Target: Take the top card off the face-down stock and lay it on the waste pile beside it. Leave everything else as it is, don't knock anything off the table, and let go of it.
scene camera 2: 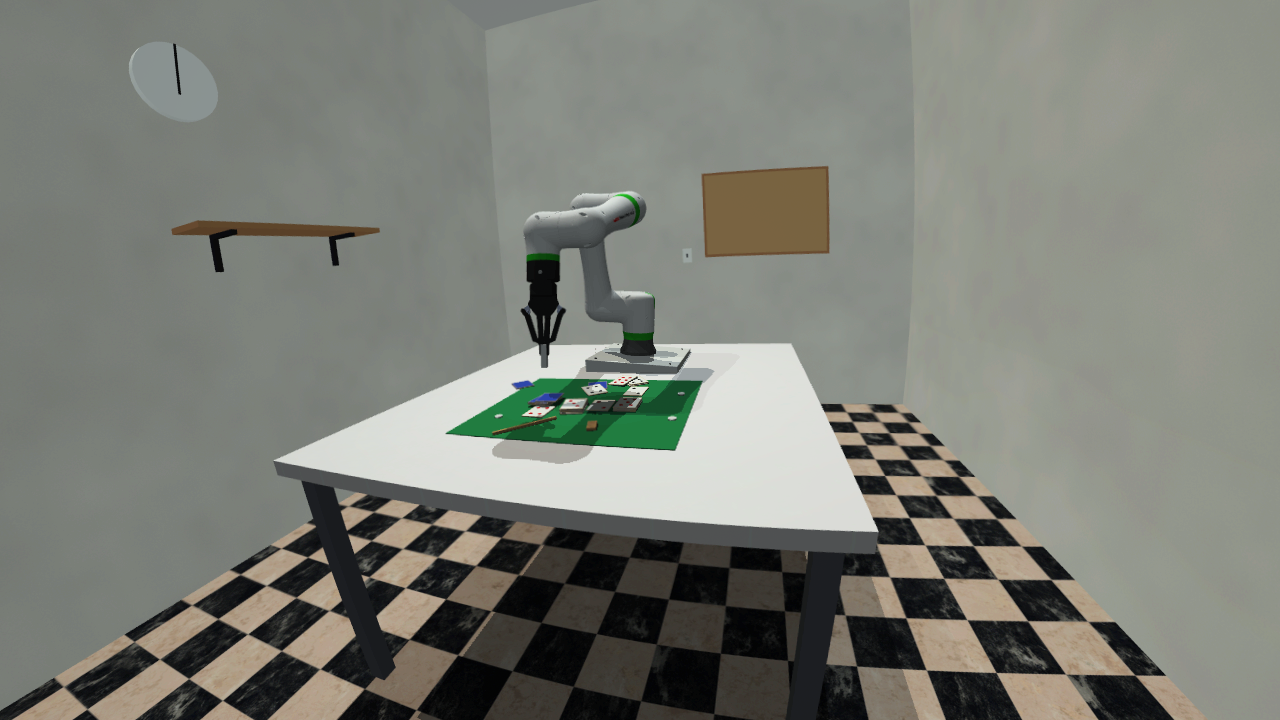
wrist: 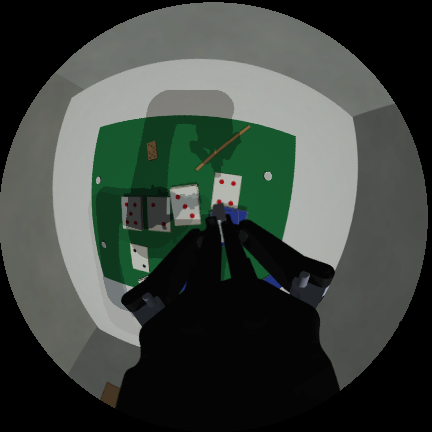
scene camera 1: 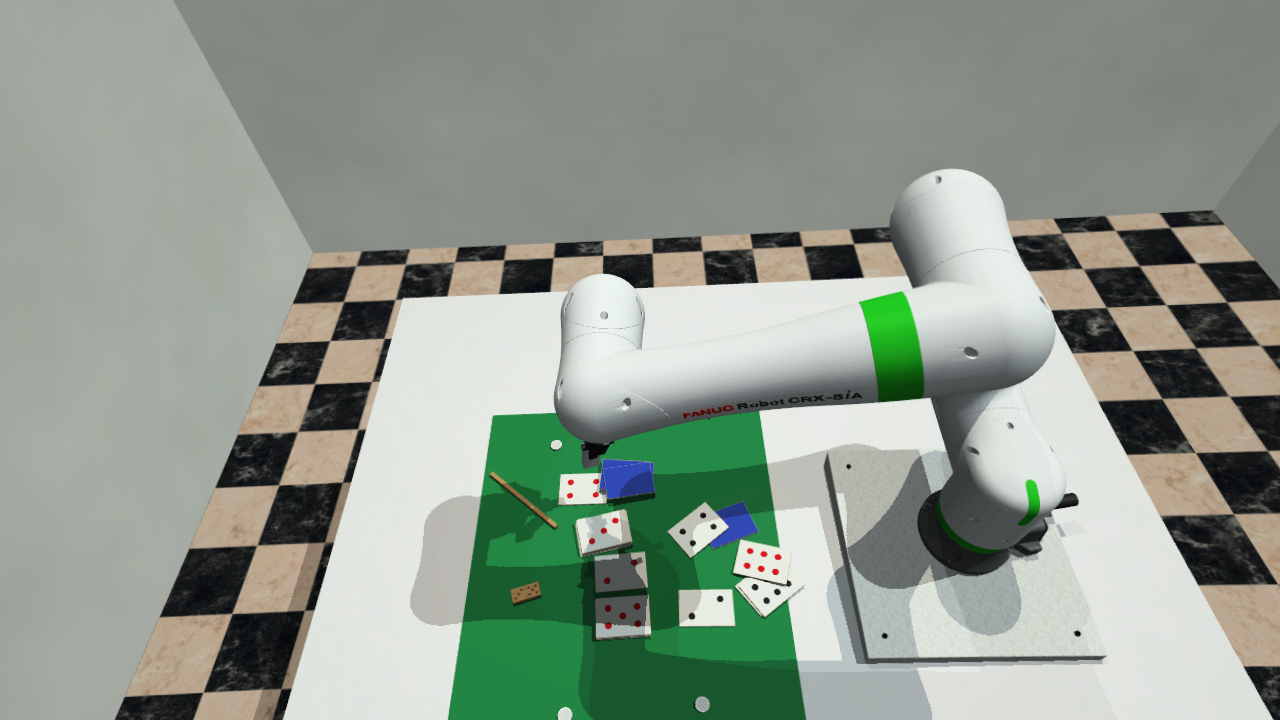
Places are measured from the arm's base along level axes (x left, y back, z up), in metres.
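Pixels of known places: gripper, fingertip midpoint: [scene camera 2: 544,367] [wrist: 219,211] [scene camera 1: 590,463]; arm's base, origin of the base link: [scene camera 2: 638,352] [scene camera 1: 963,531].
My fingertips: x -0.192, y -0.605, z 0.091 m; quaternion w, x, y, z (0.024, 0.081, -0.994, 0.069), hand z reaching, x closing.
Ahead of a thing's pixels: the offset from my fingertips to its top centre. "spot": to the spot under its first point.
The face-down blue stock @[dy +0.063, dx -0.017, dz -0.105 m] [scene camera 1: 629,481] [scene camera 2: 546,399] [wrist: 240,216] lies on the green mat, its upper cards slightly turned. A card with four red dots @[dy -0.023, dx -0.023, dz -0.120 m] [scene camera 1: 581,488] [scene camera 2: 537,411] [wrist: 226,191] lies partly under its edge. Beside the stock is a face-up pile showing three red dots @[spot: dy -0.015, dx +0.066, dz -0.109 m] [scene camera 1: 592,528] [wrist: 184,201], then piles showing two @[dy +0.023, dx +0.148, dz -0.120 m] [scene camera 1: 619,575] and five @[dy +0.016, dx +0.227, dz -0.111 m] [scene camera 1: 622,624] red dots. A single blue card @[dy +0.261, dx -0.184, dz -0.119 m] [scene camera 2: 522,384] [wrist: 272,281] lies at the mat's far edge, hidden by the arm in scene camera 1. My gripper [scene camera 1: 592,454] [scene camera 2: 544,365] [wrist: 219,211] is shut and empty, above the stock area.
Near the robot base [scene camera 1: 975,626] lie a four-black-dot card @[dy +0.170, dx +0.097, dz -0.115 m] [scene camera 1: 697,529] over a blue card @[dy +0.225, dx +0.096, dz -0.120 m] [scene camera 1: 737,524], a two-black-dot card @[dy +0.154, dx +0.234, dz -0.120 m] [scene camera 1: 706,608], and a six-red-dot card @[dy +0.265, dx +0.176, dz -0.110 m] [scene camera 1: 762,562] over another card. A thin stick @[dy -0.136, dx -0.021, dz -0.116 m] [scene camera 1: 522,499], a domino @[dy -0.140, dx +0.157, dz -0.115 m] [scene camera 1: 526,592] and white discs @[dy -0.065, dx -0.129, dz -0.119 m] [scene camera 1: 555,445] are on the mat.
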